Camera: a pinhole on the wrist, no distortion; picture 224 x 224 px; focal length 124.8 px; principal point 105.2 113.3 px. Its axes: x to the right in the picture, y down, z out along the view. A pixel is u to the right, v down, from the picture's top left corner.
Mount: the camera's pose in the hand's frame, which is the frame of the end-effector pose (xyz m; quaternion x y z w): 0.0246 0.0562 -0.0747 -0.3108 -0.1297 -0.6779 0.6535
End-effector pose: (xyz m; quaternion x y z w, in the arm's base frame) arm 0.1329 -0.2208 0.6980 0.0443 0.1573 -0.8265 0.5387
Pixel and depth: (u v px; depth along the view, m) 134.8 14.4 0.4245
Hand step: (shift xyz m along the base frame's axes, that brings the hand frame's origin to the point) 0.3512 -0.0508 0.3603
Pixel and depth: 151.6 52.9 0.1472
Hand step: 0.1061 -0.0622 0.0618
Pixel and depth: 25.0 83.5 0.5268
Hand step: 0.5949 -0.3074 0.0102
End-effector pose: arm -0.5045 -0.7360 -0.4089 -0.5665 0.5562 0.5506 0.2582
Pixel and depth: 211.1 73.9 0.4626
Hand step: -0.2123 0.4836 -0.1515
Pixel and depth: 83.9 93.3 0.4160
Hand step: -0.4199 0.0881 0.0027
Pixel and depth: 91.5 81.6 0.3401
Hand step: -0.3370 0.0869 0.0228
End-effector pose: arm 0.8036 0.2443 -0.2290 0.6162 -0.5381 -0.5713 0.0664
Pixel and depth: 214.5 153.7 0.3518
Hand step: -0.3290 0.0124 -0.2699
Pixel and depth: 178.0 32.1 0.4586
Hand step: -0.4444 0.3121 0.0127
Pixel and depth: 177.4 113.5 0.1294
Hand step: -0.1099 -0.0373 -0.0125
